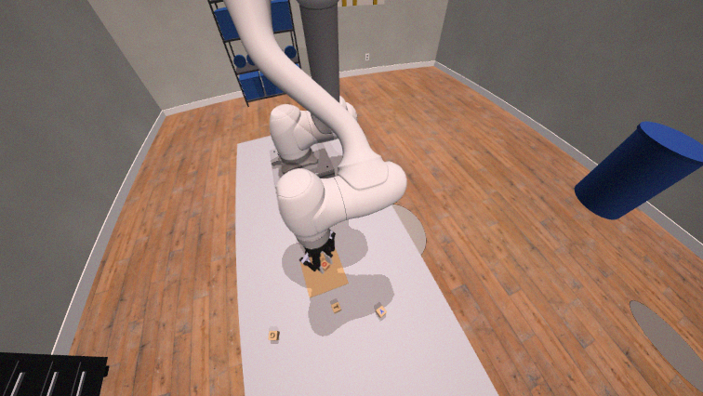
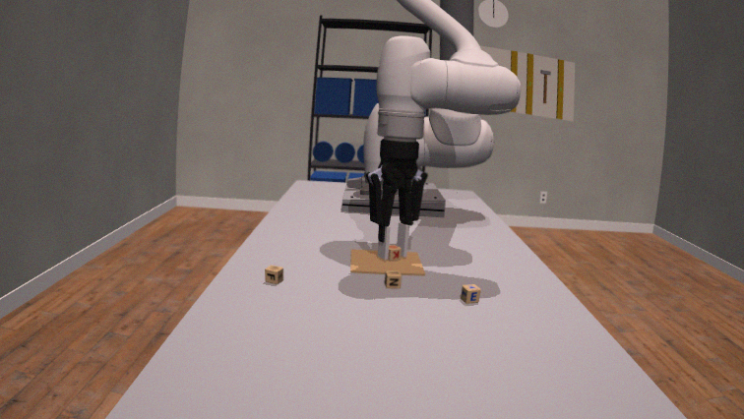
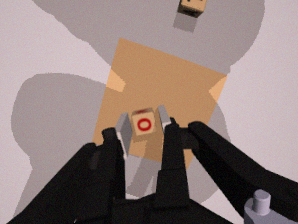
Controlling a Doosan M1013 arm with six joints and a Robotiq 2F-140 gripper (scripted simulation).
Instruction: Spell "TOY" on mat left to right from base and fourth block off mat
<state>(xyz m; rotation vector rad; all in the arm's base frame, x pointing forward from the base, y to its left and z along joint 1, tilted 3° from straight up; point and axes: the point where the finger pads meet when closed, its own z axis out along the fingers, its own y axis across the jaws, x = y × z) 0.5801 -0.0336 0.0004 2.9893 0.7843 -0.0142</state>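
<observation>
Right now my hand is 10 mm short of the tan mat, 10 mm to the left of it and 40 mm above it. The rest, counted from my hand: T block (150 mm ahead, 10 mm to the right, 30 mm below).
</observation>
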